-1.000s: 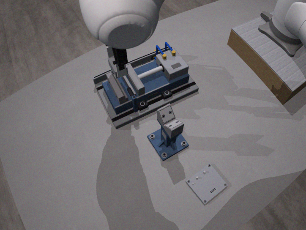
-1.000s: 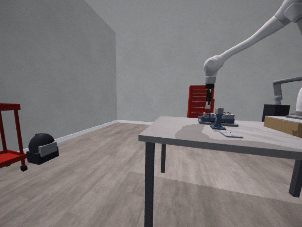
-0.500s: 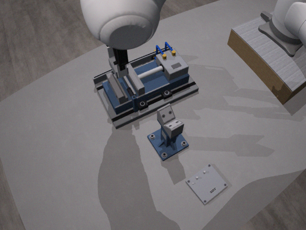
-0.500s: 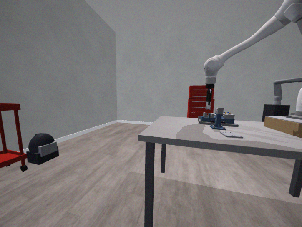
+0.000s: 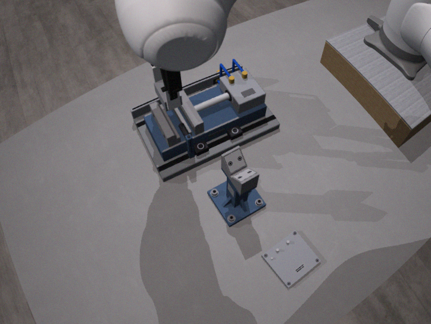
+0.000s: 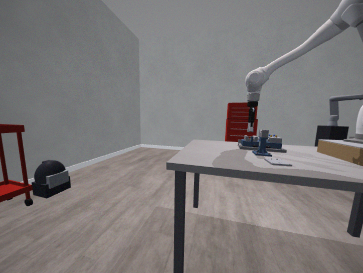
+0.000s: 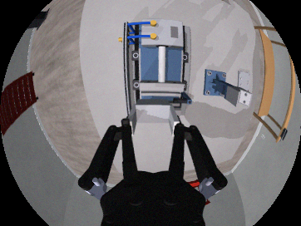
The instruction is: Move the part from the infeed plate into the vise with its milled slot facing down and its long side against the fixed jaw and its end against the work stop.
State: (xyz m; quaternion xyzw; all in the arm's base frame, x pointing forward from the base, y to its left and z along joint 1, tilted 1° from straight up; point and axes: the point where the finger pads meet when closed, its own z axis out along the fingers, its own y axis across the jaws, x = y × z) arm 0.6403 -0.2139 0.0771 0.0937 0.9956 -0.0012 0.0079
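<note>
The part is 30 mm below my hand. From my hand the other things lie so: work stop (80 mm below, 70 mm to the left, 10 mm ahead); then moving jaw (90 mm below, 30 mm to the left, 30 mm behind); then fixed jaw (90 mm below, 30 mm ahead, 20 mm to the left).
</note>
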